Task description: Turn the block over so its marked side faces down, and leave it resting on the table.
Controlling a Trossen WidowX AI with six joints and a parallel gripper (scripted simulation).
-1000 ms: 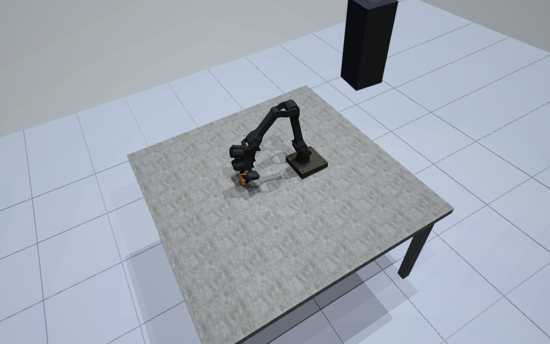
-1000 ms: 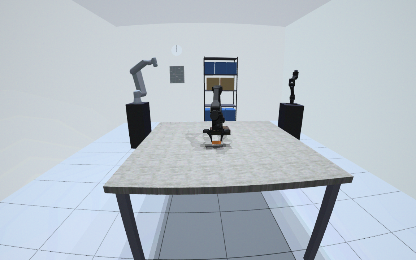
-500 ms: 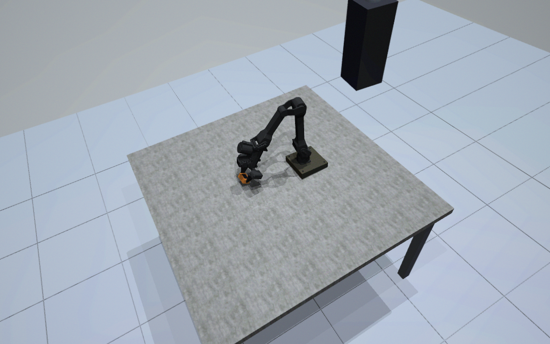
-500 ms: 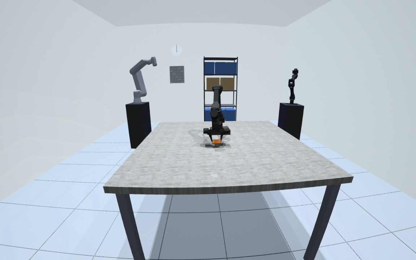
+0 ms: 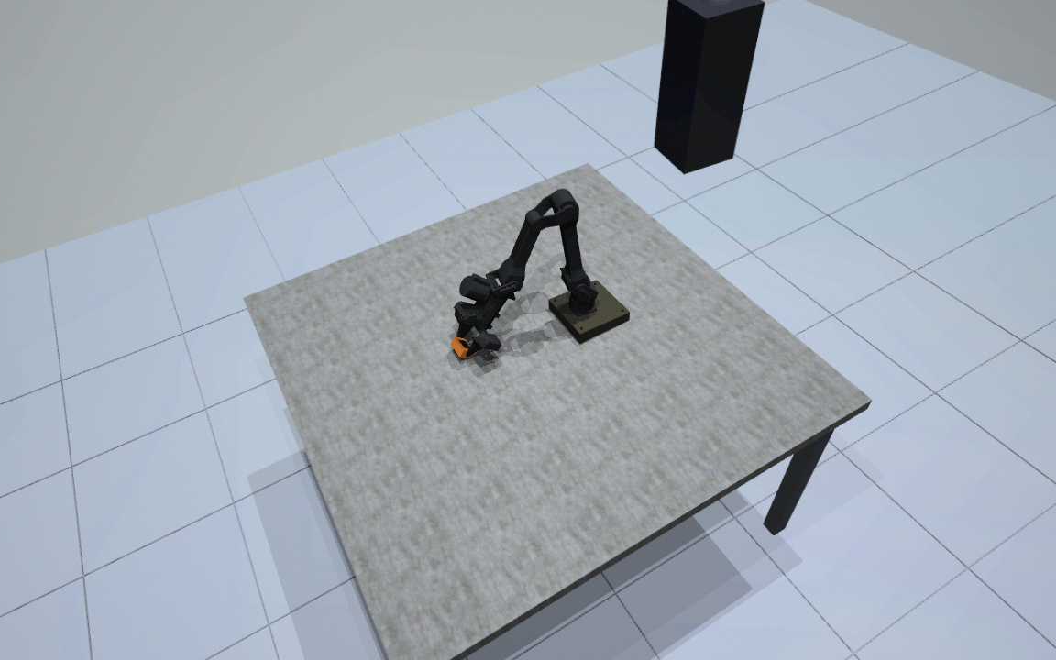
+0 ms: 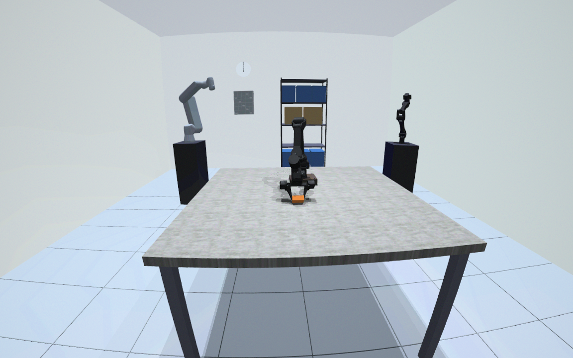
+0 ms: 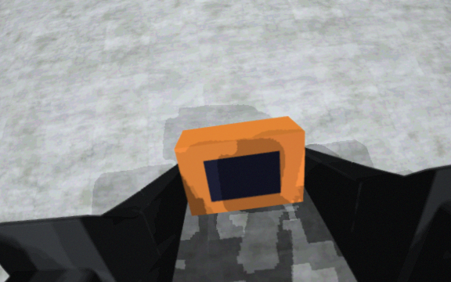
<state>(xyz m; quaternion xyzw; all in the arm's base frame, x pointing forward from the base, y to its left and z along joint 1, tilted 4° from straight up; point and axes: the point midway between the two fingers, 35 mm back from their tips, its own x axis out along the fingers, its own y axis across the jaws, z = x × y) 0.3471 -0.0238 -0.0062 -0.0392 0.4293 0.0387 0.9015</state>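
My gripper tip is 10 mm below the orange block and 10 mm past it.
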